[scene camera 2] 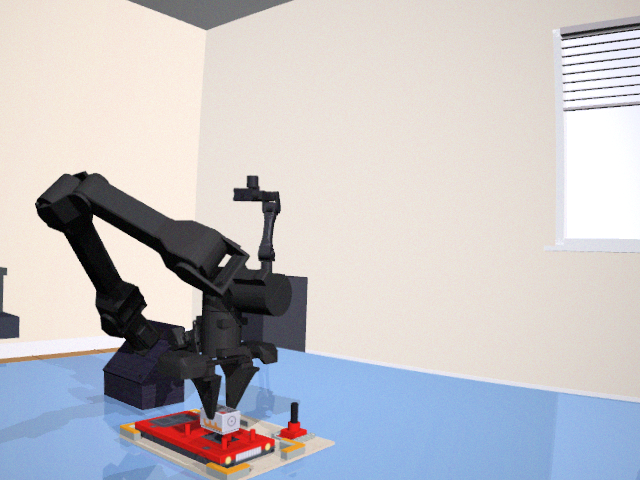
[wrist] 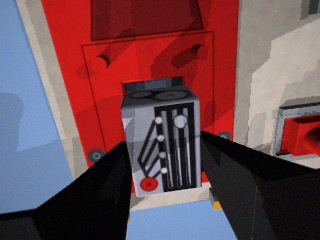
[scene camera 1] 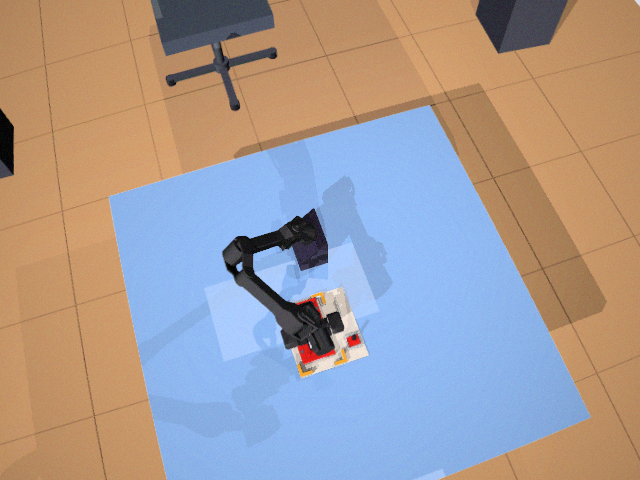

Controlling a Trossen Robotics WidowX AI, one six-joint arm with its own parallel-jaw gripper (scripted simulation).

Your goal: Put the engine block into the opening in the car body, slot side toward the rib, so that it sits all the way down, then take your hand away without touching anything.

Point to a grey engine block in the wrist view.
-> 162,129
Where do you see a red car body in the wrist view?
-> At 101,57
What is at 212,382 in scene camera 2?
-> My gripper.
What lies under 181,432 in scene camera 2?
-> A red car body.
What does my gripper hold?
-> A grey engine block.
